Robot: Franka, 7 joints.
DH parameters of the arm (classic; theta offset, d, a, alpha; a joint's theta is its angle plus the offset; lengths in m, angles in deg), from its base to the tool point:
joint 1: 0 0.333 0 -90
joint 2: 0 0 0 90
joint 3: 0 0.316 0.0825 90
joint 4: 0 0 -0.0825 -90
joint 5: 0 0.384 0 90
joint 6: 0 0 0.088 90
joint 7: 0 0.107 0 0
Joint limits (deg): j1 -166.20..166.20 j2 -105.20..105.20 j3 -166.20..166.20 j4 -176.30..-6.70 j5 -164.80..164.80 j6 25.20..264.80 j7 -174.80..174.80
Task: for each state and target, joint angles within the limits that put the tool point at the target. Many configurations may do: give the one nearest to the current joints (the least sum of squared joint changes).
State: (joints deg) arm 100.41 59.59 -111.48 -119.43 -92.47 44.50 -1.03
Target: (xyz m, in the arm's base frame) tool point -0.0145 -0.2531 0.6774
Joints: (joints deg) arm 73.98 41.60 -152.98 -136.92 -87.04 46.93 -1.03
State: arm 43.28 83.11 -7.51 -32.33 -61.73 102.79 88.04
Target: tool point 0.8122 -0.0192 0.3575
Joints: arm 11.89 69.54 -20.57 -31.63 -63.41 97.12 88.04
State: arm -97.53 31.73 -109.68 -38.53 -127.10 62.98 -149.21
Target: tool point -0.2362 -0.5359 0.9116
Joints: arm -94.98 53.15 -104.44 -34.77 -134.91 86.68 -149.21
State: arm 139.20 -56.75 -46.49 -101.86 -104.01 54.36 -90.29
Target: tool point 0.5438 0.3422 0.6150
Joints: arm 160.22 -67.19 -64.45 -86.04 -110.79 69.92 -90.29
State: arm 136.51 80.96 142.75 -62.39 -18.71 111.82 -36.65
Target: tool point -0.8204 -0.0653 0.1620
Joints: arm 159.22 105.20 96.78 -37.31 -23.49 128.25 -36.65
